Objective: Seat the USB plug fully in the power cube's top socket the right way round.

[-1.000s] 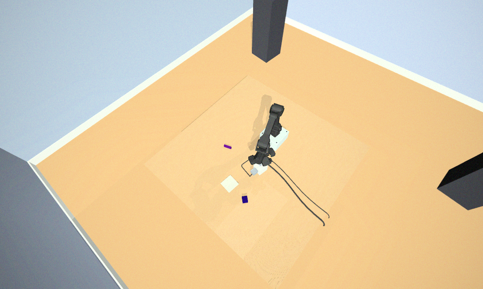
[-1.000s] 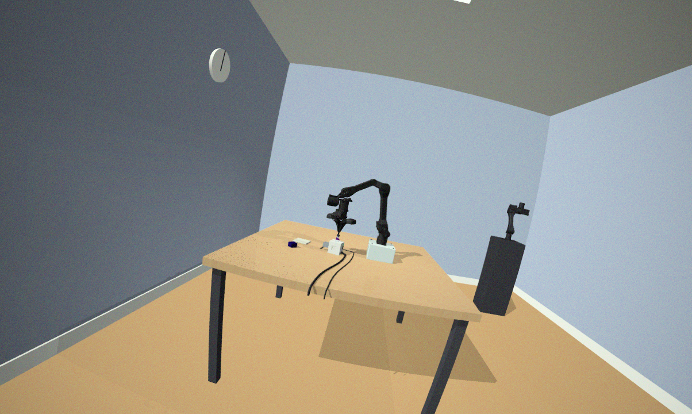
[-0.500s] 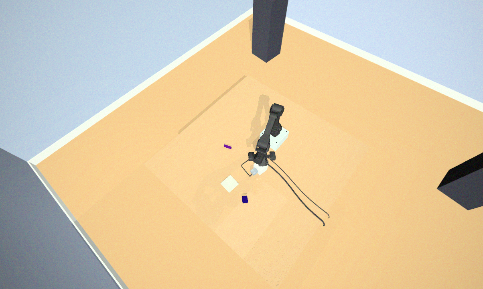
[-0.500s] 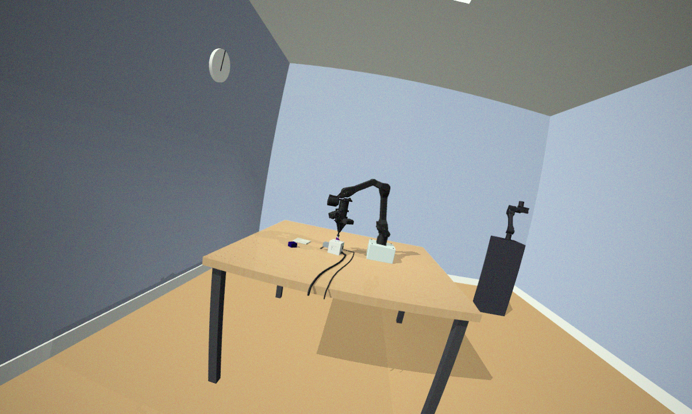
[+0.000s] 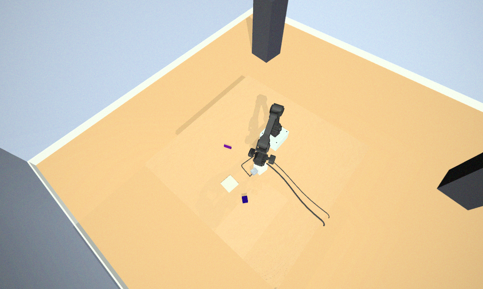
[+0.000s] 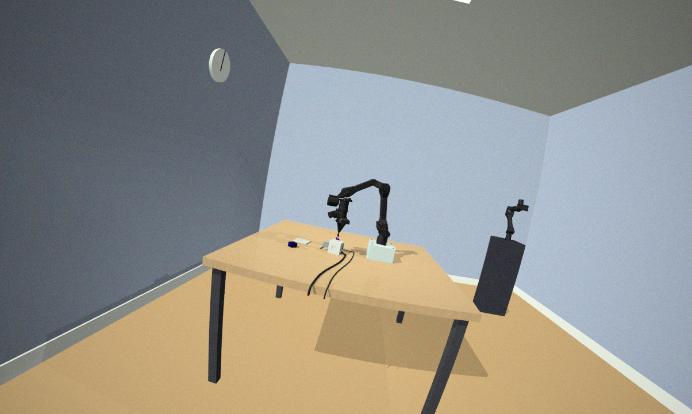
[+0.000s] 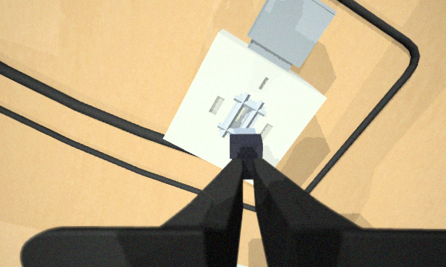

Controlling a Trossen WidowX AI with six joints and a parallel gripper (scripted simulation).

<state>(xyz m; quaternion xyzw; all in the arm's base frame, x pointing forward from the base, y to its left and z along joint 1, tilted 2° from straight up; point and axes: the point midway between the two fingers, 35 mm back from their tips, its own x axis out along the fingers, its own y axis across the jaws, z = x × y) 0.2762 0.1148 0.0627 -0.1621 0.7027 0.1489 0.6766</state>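
My gripper tip is now 20 mm above the USB plug. The rest, counted from my gripper tip: USB socket: 70 mm below; then dark blue block: 260 mm ahead, 120 mm below, 100 mm to the left; then white pad: 250 mm ahead, 130 mm below, 70 mm to the right.
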